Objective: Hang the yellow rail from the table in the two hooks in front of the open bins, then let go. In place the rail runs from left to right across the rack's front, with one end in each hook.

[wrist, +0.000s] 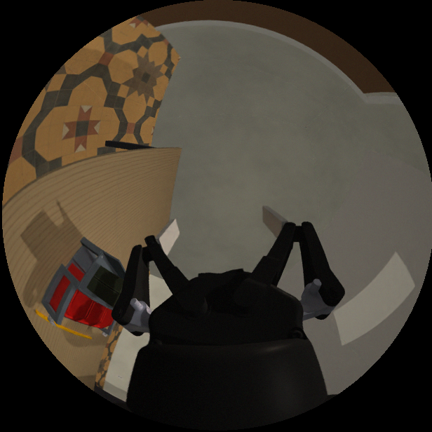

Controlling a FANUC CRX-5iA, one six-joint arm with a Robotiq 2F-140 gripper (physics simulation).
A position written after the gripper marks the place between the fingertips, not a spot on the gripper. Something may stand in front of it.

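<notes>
The scene shows the gripper (219, 220), and a red bin (78, 307) is visible as well.
</notes>
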